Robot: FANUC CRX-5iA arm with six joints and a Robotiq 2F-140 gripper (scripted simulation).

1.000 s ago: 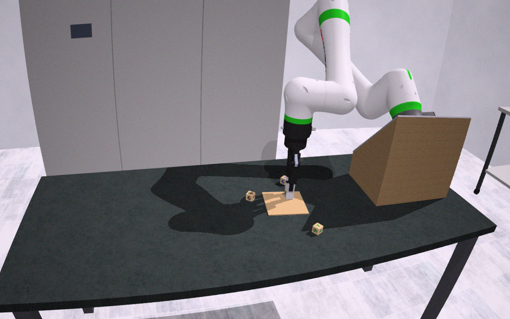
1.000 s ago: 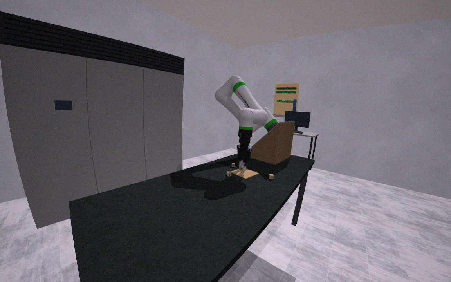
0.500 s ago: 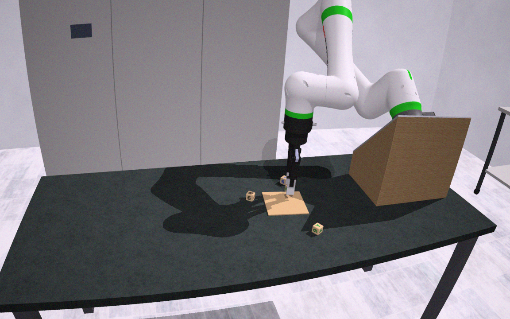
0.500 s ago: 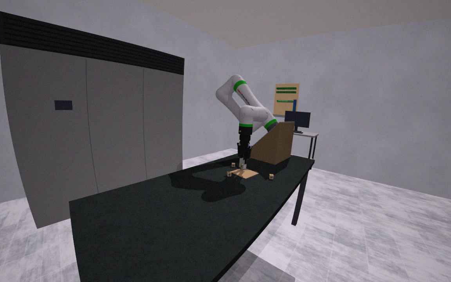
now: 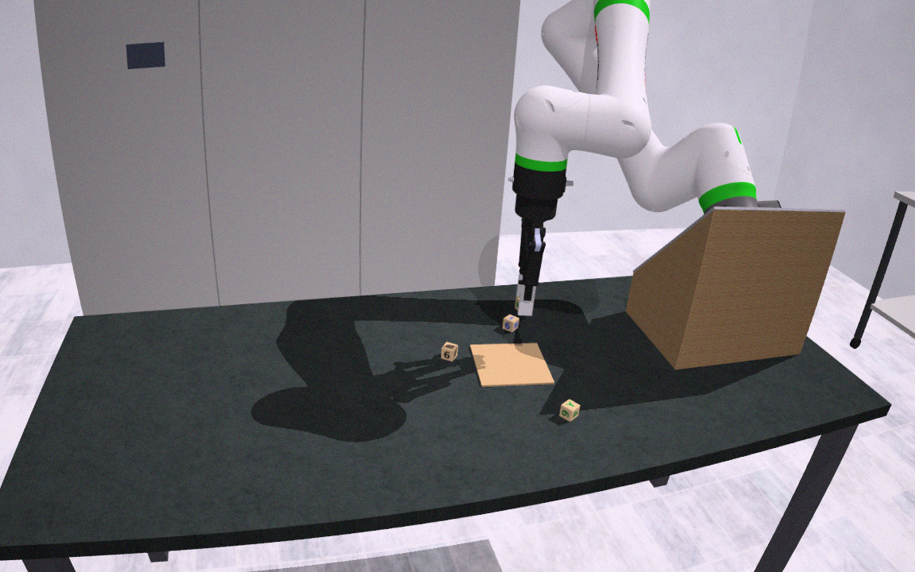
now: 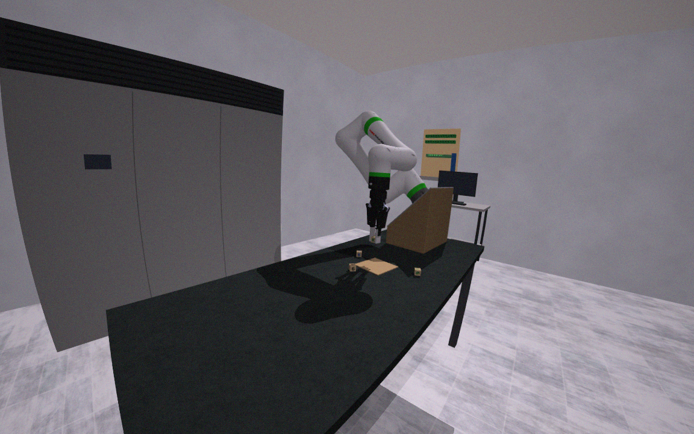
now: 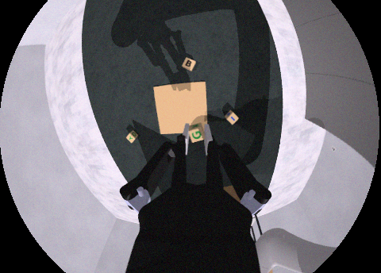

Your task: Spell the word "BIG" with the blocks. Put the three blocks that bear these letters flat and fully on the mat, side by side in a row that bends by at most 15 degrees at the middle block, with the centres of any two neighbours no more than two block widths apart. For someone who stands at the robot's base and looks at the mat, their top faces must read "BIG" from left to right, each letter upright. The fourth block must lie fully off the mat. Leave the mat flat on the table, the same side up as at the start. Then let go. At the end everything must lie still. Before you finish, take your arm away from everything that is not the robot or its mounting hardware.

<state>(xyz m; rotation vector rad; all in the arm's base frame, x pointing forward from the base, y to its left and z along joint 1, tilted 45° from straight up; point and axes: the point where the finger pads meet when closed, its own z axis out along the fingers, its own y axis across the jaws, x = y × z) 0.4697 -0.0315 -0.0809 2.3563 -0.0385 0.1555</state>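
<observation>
My hand is 130 mm above the tan mat, 40 mm to the right of it and 20 mm short of it.
</observation>
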